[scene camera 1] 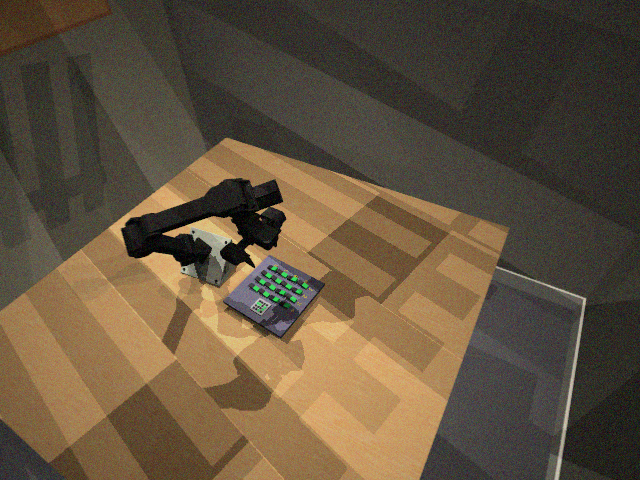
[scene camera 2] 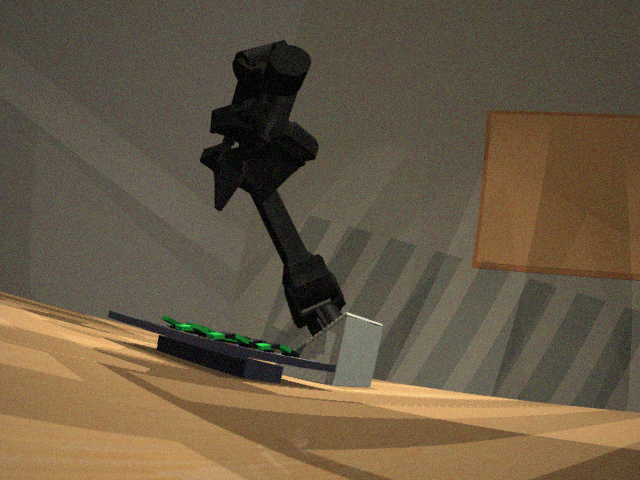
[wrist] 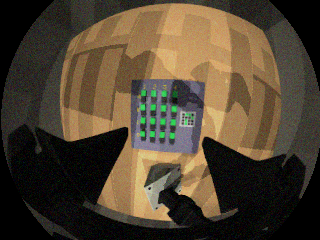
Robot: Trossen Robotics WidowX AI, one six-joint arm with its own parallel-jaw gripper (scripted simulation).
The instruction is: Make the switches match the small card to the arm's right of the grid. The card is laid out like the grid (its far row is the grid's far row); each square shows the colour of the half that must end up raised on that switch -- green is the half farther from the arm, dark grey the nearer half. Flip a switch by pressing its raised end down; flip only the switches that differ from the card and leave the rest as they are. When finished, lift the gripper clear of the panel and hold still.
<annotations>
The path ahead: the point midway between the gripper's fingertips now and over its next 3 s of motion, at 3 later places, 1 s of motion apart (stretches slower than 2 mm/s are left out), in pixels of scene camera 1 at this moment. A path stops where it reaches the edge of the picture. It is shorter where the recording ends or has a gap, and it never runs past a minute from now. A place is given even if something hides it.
The gripper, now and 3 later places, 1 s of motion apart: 264,256; 288,290; 288,294; 288,295
</annotations>
